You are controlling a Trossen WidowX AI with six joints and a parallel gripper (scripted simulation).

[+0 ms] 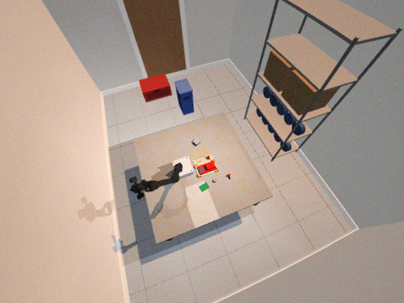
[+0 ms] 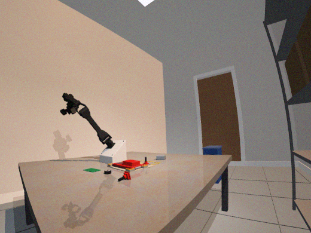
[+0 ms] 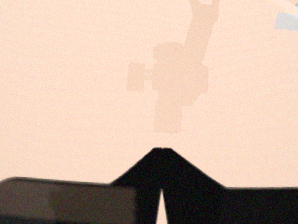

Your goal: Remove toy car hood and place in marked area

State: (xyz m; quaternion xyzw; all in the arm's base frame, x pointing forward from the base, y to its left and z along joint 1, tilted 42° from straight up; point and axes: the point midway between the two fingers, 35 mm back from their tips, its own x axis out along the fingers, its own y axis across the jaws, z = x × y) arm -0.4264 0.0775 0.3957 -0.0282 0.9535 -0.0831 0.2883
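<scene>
Right now my gripper tip is 810 mm short of the red hood, 90 mm to the right of it and 410 mm above it. Round my gripper tip: green patch: 640 mm ahead, 100 mm to the right, 450 mm below; black wheel: 780 mm ahead, 80 mm to the right, 440 mm below; black axle peg: 830 mm ahead, 210 mm to the left, 410 mm below.
</scene>
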